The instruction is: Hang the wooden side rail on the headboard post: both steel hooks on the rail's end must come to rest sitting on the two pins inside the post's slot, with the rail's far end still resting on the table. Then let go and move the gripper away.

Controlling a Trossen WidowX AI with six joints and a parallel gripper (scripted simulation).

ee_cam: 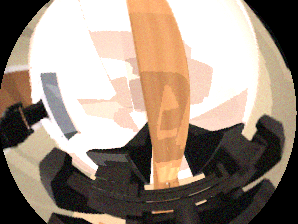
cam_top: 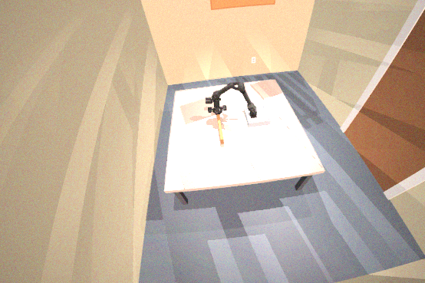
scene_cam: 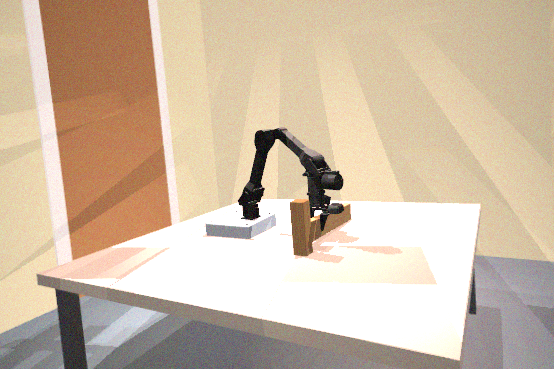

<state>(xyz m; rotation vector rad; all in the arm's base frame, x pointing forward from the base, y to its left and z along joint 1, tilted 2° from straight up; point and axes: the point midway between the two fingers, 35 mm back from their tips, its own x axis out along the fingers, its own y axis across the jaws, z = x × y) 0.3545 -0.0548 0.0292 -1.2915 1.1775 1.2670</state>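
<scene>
My gripper tip is 13 cm to the left of the wooden headboard post, 4 cm below it and 1 cm short of it.
</scene>
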